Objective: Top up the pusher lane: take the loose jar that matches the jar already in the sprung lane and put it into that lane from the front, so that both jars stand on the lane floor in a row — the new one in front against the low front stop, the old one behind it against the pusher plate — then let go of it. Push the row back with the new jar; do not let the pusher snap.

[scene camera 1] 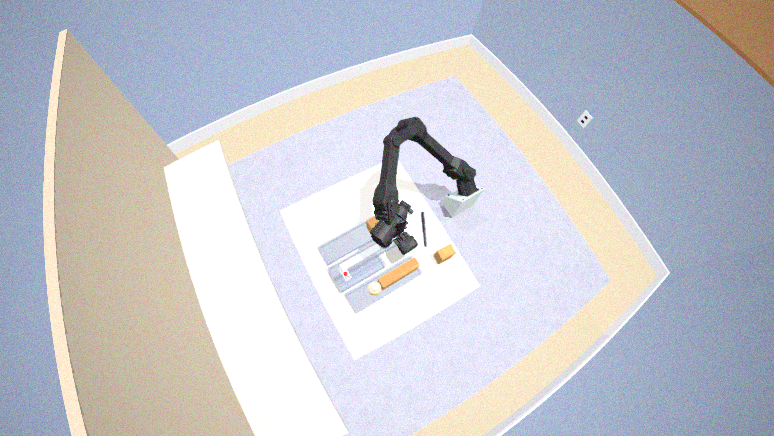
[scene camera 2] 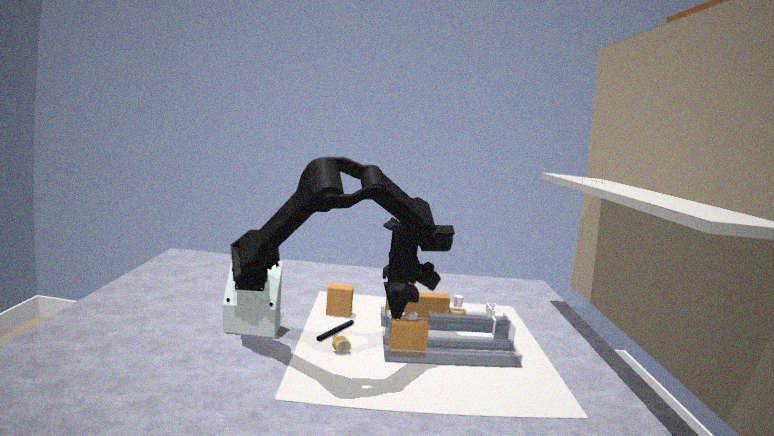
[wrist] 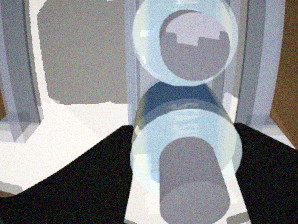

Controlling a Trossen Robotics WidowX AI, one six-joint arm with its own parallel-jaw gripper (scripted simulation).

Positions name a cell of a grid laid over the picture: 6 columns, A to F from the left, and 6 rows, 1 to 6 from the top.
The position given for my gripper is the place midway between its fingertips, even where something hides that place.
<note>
In view: my gripper (scene camera 2: D5) and a grey rack (scene camera 2: D5).
My gripper also shows in the wrist view (wrist: D4).
</note>
